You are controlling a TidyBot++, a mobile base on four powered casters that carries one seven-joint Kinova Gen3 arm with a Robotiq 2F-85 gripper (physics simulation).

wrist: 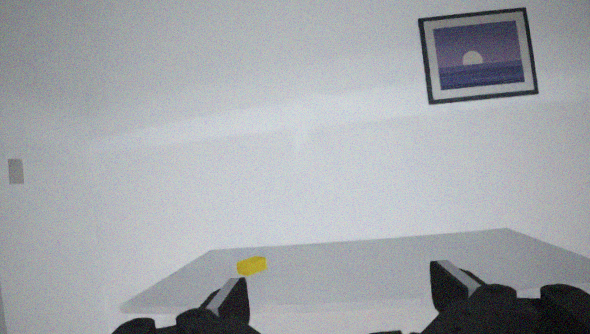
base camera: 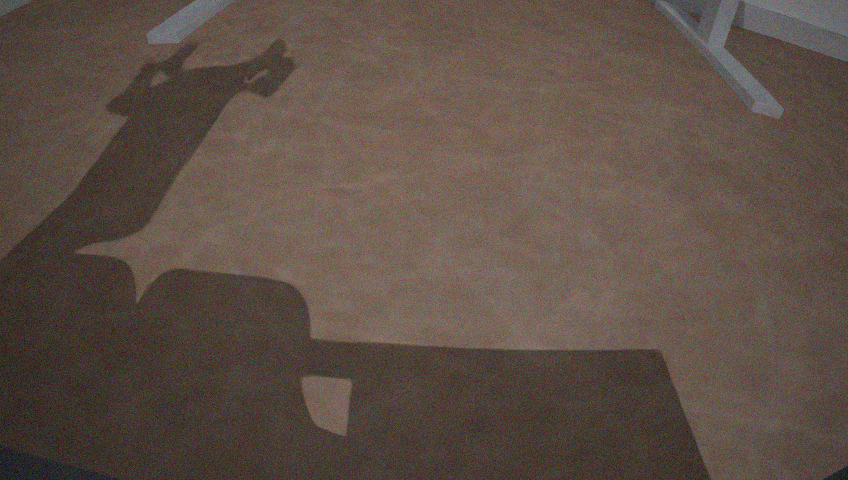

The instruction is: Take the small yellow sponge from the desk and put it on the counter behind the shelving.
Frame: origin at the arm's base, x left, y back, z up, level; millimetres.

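Seen in the pictures: gripper, fingertip midpoint: (wrist: 338, 290).
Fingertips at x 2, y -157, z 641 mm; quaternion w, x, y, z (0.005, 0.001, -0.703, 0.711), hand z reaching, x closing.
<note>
Pixels of each thing's top centre, then the offset from my fingertips to it. Level surfaces: height alone.
- small yellow sponge, middle of its top: (wrist: 251, 260) dx +303, dy -1109, dz -273 mm
- grey desk, its level: dz -318 mm
- small grey plate, middle of its top: (wrist: 15, 159) dx +1395, dy -1148, dz +239 mm
- brown floor, its level: dz -1038 mm
The small yellow sponge (wrist: 251, 266) lies on the left part of the grey desk (wrist: 350, 270) in the wrist view, just above the left fingertip in the picture. My gripper (wrist: 338, 290) is open, its two black fingers wide apart, with nothing between them. It is in front of the desk and apart from the sponge. In the base camera view the desk's light feet (base camera: 737, 77) show at the top. The counter and the shelving do not show in either view.
A framed sunset picture (wrist: 478, 56) hangs on the white wall (wrist: 300, 190) behind the desk. A small grey plate (wrist: 16, 171) is on the wall at the left. The arm's shadow falls on the brown floor (base camera: 476, 208). Another light foot (base camera: 184, 20) stands at the upper left.
</note>
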